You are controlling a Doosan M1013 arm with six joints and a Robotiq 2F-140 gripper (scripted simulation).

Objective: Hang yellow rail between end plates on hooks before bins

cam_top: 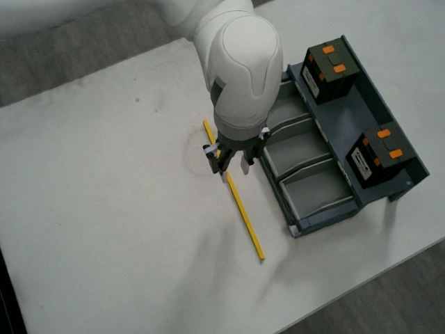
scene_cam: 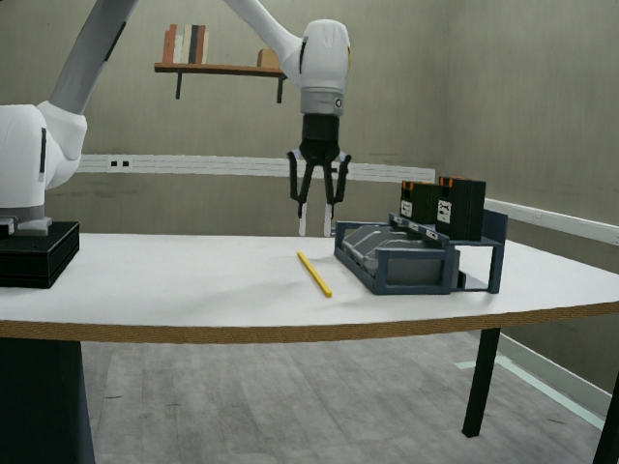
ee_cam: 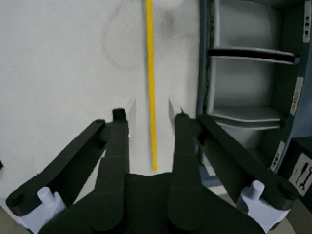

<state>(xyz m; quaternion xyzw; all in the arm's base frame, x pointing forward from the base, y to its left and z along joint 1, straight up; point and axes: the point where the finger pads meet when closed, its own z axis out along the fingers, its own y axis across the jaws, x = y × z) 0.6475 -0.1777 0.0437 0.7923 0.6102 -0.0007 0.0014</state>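
Now: the yellow rail 110 mm below my hand.
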